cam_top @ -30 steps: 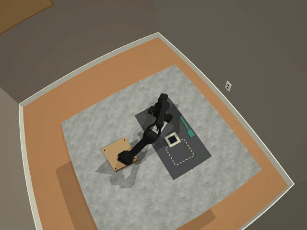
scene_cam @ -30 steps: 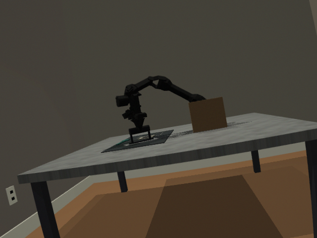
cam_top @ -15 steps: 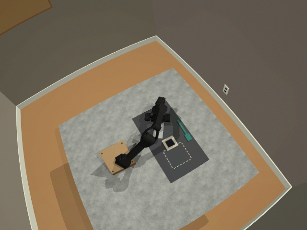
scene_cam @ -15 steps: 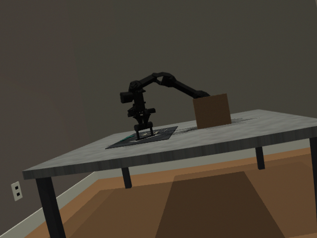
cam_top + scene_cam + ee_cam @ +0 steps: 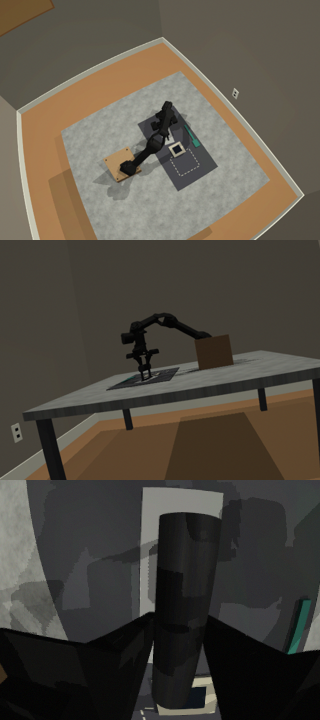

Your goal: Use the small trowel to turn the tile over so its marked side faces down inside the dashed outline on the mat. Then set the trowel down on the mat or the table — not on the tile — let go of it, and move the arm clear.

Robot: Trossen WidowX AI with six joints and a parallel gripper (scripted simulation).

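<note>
The small trowel is 10 mm behind my gripper tip, 20 mm to the right of it and 30 mm below it. The rest, counted from my gripper tip: dark mat: 10 mm ahead, 130 mm to the right, 80 mm below; cream tile: 10 mm behind, 170 mm to the right, 60 mm below; teal flat tool: 140 mm ahead, 160 mm to the right, 60 mm below.
</note>
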